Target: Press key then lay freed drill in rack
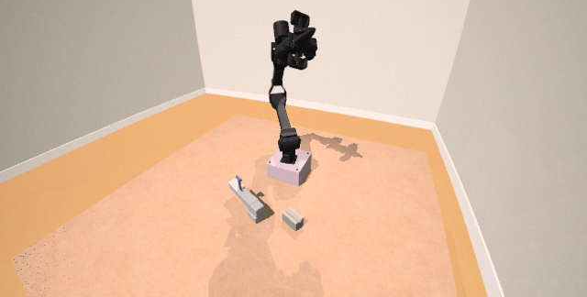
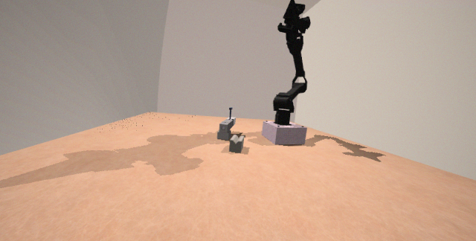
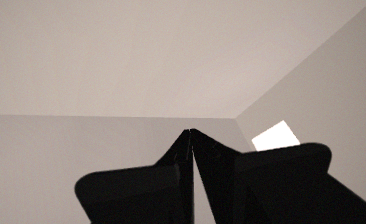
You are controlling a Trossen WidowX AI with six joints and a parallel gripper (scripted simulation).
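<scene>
Now: the blue key 140 mm ahead of my gripper tip, 230 mm to the right of it and 500 mm below it. Also, from my gripper tip: drill (170 mm ahead, 180 mm to the right, 550 mm below); then grey rack (180 mm ahead, 20 mm to the right, 580 mm below).
</scene>
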